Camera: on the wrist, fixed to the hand. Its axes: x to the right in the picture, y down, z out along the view.
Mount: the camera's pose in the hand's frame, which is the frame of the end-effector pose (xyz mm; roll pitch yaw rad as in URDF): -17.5 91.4 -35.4 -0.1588 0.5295 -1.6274
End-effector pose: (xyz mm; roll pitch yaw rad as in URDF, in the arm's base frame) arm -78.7 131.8 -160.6 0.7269 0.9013 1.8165
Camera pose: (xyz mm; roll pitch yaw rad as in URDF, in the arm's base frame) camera -171.7 125.0 -125.6 -1.4694 0.5839 -0.9467
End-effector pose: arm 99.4 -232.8 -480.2 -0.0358 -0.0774 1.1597
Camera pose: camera 11.1 -210.1 -520.1 -0.0686 0.4964 -0.4248
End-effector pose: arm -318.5 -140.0 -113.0 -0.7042 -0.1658 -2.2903
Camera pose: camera -281.3 -168.5 -200.9 0.0462 -0.1632 2.3443
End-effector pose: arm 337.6 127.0 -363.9 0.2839 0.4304 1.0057
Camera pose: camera 244.7 162.9 -364.2 -0.7540 0.6940 -1.0340
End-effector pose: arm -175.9 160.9 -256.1 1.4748 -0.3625 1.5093
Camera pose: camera -222.7 116.3 -180.4 2.3396 1.0443 2.4995
